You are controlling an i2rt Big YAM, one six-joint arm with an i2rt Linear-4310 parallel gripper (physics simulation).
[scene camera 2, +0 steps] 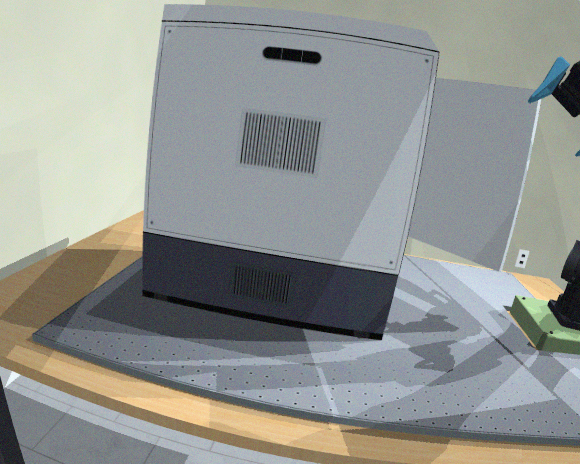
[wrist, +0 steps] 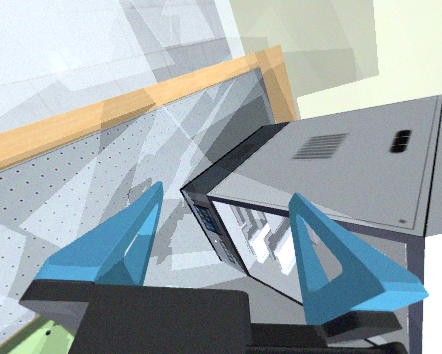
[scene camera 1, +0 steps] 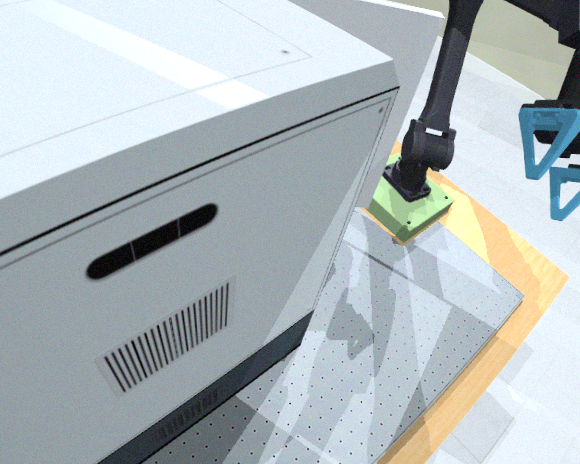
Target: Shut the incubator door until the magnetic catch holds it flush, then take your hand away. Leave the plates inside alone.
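Places are measured from the arm's base along level axes (x ahead, y left, z up), in millimetres.
Where they show: gripper, fingertip midpoint: (scene camera 2: pixel 553 125) (wrist: pixel 228 192) (scene camera 1: pixel 545 201); arm's base, origin of the base link: (scene camera 2: pixel 568 317) (scene camera 1: pixel 404 182).
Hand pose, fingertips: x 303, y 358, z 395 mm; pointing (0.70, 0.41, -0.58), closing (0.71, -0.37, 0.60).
Note:
Each offset is from my fingertips to the centre of the thing. "*": to the spot under its first point. Level surfaces: height alone.
The grey incubator (scene camera 1: pixel 270 200) (scene camera 2: pixel 210 125) (wrist: pixel 370 175) shows its vented side panel in both scene views. Its door (scene camera 1: pixel 405 55) (scene camera 2: pixel 475 165) stands wide open, sticking out from the far side of the front; in the wrist view the grey inner face of the door @[* 158 mm down, 175 mm ahead, 406 mm right] (wrist: pixel 275 301) shows in part below the opening. Pale plates @[240 mm down, 295 mm ahead, 327 mm right] (wrist: pixel 260 245) show inside on shelves. My gripper (scene camera 1: pixel 546 197) (scene camera 2: pixel 554 128) (wrist: pixel 228 192) is open, with nothing between its blue fingers. It hangs in the air off the incubator's front side, apart from the door. The right finger covers part of the opening in the wrist view.
The incubator stands on a perforated metal board @[428 mm down] (scene camera 1: pixel 400 320) (scene camera 2: pixel 300 380) (wrist: pixel 60 175) on a wooden table @[441 mm down] (scene camera 1: pixel 540 270) (scene camera 2: pixel 240 420) (wrist: pixel 190 82). The black arm's green base block (scene camera 1: pixel 415 220) (scene camera 2: pixel 530 315) (wrist: pixel 45 335) stands beside the board. A dark control panel @[* 364 mm down, 184 mm ahead, 225 mm right] (wrist: pixel 206 219) is below the opening.

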